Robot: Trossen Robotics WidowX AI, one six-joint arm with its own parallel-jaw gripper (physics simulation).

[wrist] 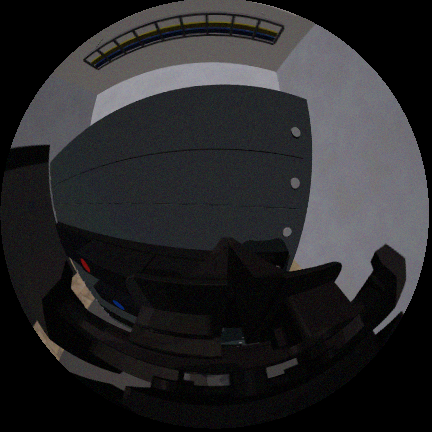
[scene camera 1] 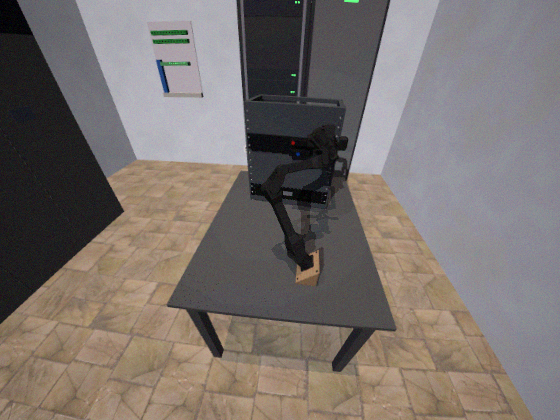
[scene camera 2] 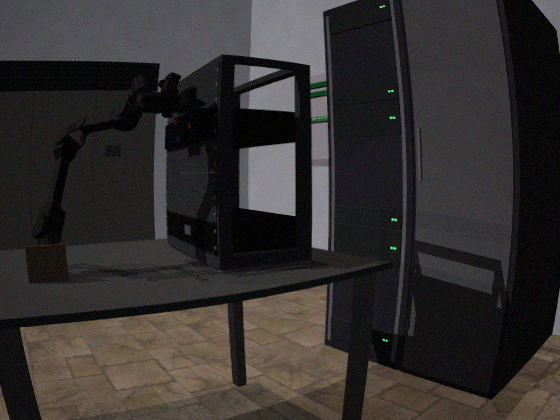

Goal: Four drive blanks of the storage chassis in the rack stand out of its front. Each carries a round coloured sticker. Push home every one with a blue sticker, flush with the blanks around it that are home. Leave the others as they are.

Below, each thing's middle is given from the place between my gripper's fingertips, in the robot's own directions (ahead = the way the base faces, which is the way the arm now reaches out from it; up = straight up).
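I see that the rack [scene camera 2: 204, 220] is 150 mm ahead of my hand, 160 mm to the left of it and 160 mm below it.
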